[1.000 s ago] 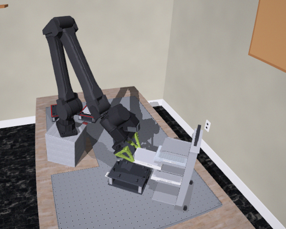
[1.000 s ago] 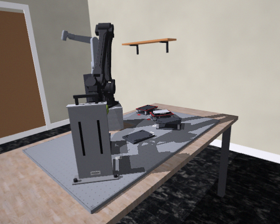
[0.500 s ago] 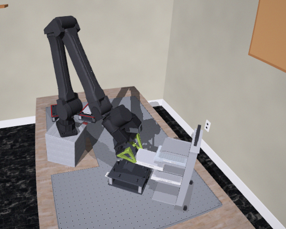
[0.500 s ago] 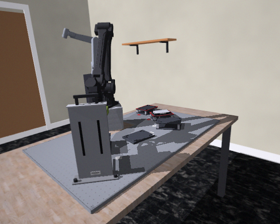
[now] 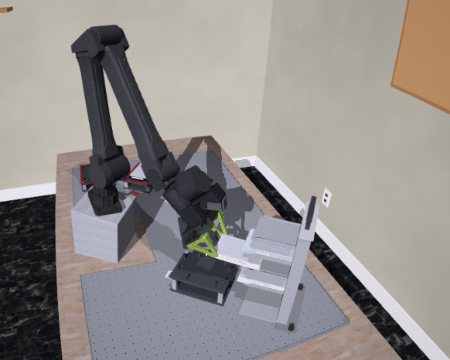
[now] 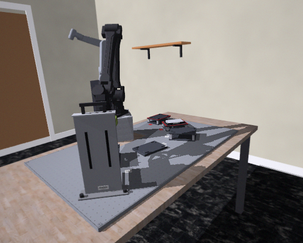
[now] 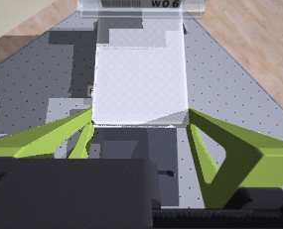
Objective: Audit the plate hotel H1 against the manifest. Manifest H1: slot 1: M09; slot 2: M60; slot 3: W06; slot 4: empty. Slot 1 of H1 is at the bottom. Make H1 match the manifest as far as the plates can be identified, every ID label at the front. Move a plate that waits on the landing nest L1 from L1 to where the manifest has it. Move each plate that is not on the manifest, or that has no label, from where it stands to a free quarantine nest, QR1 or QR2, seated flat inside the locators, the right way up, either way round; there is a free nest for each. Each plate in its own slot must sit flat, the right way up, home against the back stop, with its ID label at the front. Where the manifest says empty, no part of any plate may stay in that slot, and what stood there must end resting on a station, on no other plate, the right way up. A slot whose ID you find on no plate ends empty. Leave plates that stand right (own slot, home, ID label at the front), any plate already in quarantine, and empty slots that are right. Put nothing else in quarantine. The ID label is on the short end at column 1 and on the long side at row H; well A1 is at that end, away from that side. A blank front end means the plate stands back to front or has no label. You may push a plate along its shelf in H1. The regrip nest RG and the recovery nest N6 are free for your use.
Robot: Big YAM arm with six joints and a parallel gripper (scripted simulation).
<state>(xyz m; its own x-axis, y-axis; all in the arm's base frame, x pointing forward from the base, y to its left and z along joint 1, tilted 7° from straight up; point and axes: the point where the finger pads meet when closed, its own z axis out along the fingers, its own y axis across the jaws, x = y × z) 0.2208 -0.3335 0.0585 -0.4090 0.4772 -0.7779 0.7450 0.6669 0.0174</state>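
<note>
My gripper is now 9 cm short of the clear plate, 10 cm to the left of it and 4 cm below it. The rest, counted from my hand: hotel back panel: 14 cm ahead, 16 cm to the right, 2 cm below; h1 tag: 13 cm ahead, 17 cm below.
</note>
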